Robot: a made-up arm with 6 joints.
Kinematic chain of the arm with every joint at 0, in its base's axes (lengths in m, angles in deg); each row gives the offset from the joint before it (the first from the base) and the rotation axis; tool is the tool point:
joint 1: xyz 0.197 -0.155 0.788 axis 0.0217 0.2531 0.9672
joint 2: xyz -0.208 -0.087 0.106 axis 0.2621 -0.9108 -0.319
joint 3: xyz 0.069 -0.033 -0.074 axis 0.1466 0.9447 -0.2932
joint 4: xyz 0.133 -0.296 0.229 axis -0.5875 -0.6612 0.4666
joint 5: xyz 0.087 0 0.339 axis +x
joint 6: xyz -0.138 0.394 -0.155 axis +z
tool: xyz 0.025 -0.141 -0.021
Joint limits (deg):
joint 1: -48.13..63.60
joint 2: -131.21..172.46
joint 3: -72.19..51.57
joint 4: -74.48..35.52
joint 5: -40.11..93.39
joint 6: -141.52..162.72
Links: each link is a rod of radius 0.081 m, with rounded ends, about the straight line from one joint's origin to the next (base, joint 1, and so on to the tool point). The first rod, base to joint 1, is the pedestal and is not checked.
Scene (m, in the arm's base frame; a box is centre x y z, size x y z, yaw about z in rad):
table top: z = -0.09
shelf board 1: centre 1.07 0.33 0.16 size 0.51 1 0.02 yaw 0.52
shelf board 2: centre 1.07 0.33 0.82 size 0.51 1 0.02 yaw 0.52
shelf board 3: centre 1.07 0.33 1.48 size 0.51 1 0.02 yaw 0.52
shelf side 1: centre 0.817 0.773 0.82 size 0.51 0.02 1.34 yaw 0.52
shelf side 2: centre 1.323 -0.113 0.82 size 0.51 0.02 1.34 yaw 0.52
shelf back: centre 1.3 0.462 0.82 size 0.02 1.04 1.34 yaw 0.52
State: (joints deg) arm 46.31 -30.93 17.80 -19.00 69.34 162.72
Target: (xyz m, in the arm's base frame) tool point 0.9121 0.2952 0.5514
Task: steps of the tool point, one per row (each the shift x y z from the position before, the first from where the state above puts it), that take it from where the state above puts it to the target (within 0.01 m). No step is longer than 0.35 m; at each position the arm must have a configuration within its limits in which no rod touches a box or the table.
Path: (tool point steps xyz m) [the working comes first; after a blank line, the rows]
Joints at the target: 39.19 -46.04 35.74 -24.82 60.03 159.81
Straight joint move there: touches shelf board 2.

1: -0.1120 -0.0649 0.0282
2: -0.1201 -0.0677 0.0003
3: -0.1211 -0.0696 -0.0284
4: 0.0969 0.0258 -0.2945
5: -0.0023 -0.0573 -0.3172
6: 0.0952 0.0569 -0.0055
7: 0.0912 0.0522 0.0000
8: 0.0856 0.0468 0.0055

